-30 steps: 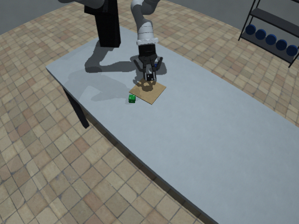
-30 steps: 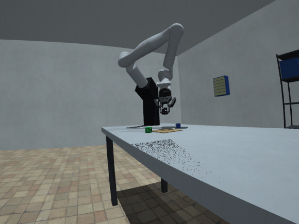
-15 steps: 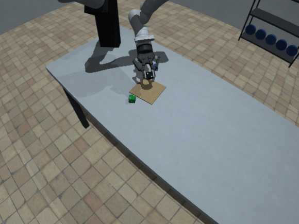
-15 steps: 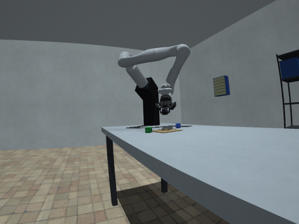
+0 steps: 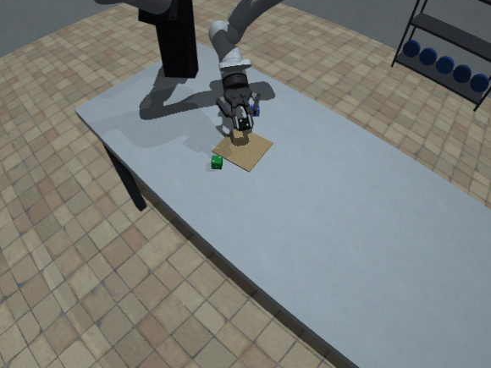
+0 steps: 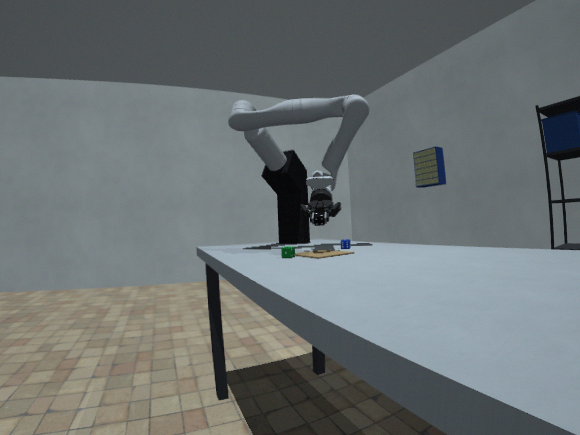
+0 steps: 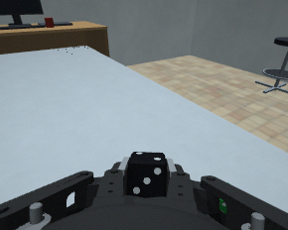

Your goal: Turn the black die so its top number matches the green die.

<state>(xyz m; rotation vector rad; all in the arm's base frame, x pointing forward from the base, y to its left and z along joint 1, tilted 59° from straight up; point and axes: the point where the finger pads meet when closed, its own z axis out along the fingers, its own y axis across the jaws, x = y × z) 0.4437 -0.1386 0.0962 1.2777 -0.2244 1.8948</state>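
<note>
The tan mat is 110 mm below my hand. From my hand the other things lie so: blue die (170 mm to the left, 90 mm below, 30 mm behind); green die (100 mm to the right, 90 mm below, 40 mm behind); black die (right at my hand).
</note>
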